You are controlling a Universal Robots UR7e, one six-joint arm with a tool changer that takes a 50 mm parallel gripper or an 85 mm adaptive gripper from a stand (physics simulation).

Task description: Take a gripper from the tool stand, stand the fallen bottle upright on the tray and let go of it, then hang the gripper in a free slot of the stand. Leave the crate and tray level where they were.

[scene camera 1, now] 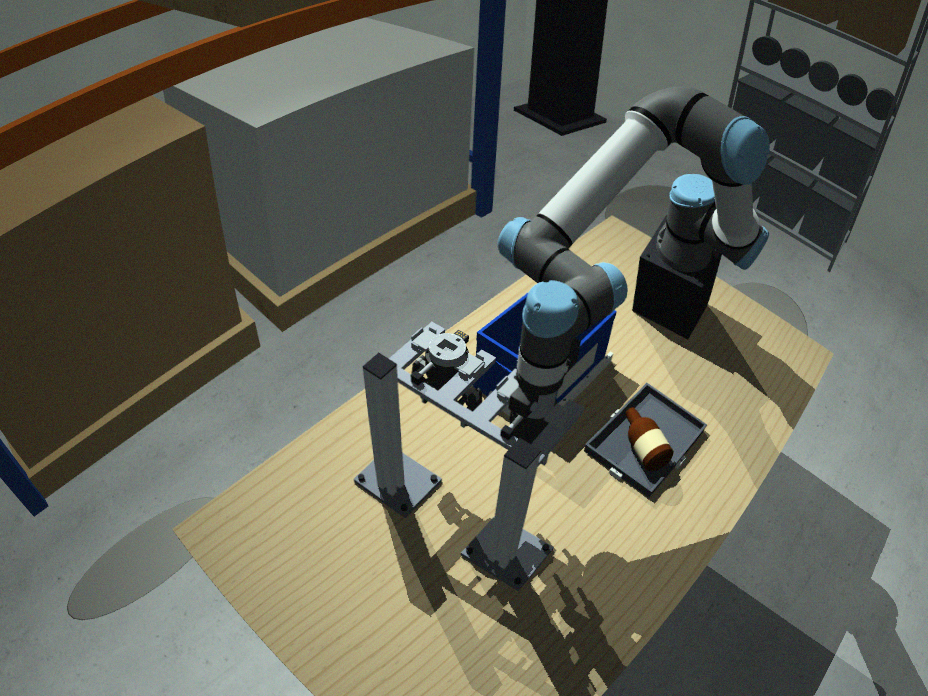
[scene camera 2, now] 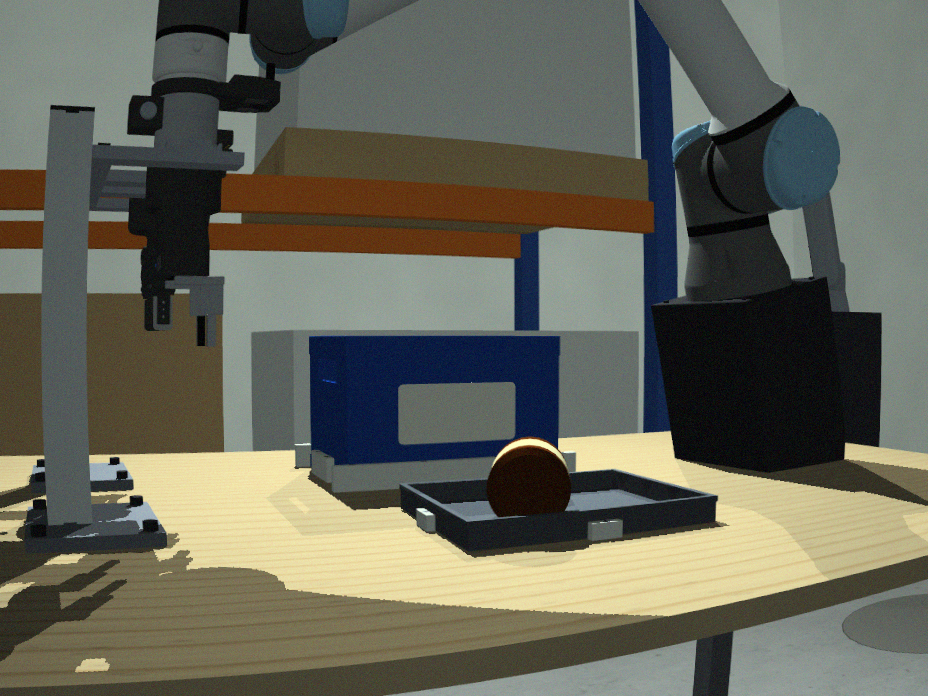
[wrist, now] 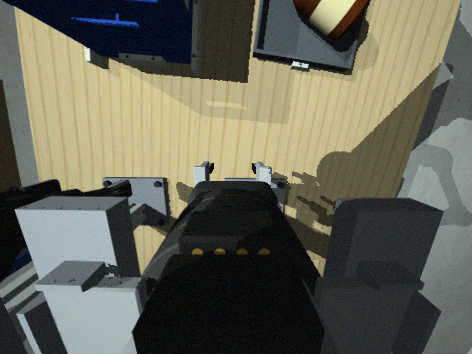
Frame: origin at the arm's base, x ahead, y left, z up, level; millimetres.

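Seen in the pictures: arm's base at its link origin: [scene camera 1: 683, 249] [scene camera 2: 739, 290].
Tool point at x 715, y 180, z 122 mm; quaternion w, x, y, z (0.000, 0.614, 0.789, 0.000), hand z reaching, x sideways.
Offsets run from my tool point to a thing's top centre. "spot": to the spot under its first point.
The brown bottle with a cream label @(dz -281, dx -329, dy +64 mm) [scene camera 1: 649, 442] [scene camera 2: 528, 479] [wrist: 337, 12] lies on its side in the dark tray @(dz -334, dx -354, dy +62 mm) [scene camera 1: 610, 442] [scene camera 2: 674, 513] [wrist: 280, 40], its base toward scene camera 2. The gripper [scene camera 2: 181, 320] [wrist: 233, 171] hangs in a slot of the tool stand [scene camera 1: 383, 434] [scene camera 2: 67, 314], directly under the arm's wrist, its fingers apart and empty, high above the table. Whether it is locked to the arm cannot be told. It is well to the side of the bottle. Another tool @(dz +0, dx +40, dy -175 mm) [scene camera 1: 447, 349] sits in the stand's far slot.
The blue crate @(dz -185, dx -295, dy -241 mm) [scene camera 1: 509, 322] [scene camera 2: 352, 397] [wrist: 150, 35] stands on the table behind the tray, close to the stand's rail. The arm's black pedestal [scene camera 1: 674, 292] [scene camera 2: 749, 382] is at the table's far end. The stand's second post @(spot: dz -91, dx +117, dy +92 mm) [scene camera 1: 513, 501] rises near the gripper.
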